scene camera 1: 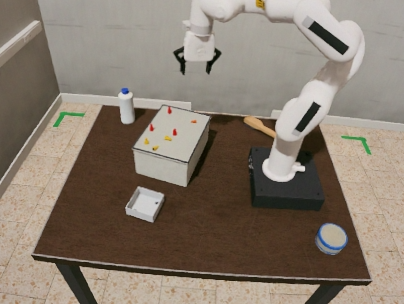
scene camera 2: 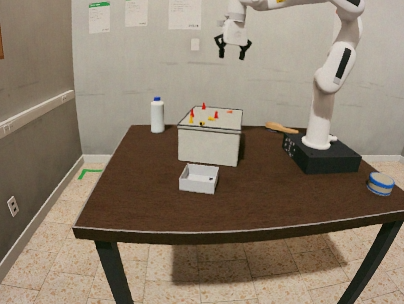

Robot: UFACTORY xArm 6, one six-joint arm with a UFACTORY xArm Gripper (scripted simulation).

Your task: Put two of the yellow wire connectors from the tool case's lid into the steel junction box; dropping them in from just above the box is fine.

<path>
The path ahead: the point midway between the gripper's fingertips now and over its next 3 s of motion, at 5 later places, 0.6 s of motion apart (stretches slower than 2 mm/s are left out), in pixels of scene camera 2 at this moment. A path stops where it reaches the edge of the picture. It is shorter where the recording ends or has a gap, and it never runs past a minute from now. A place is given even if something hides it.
The gripper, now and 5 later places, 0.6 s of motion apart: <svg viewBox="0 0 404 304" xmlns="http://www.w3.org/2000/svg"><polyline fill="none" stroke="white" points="231,59 231,54 226,58 218,68 216,72 205,85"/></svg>
</path>
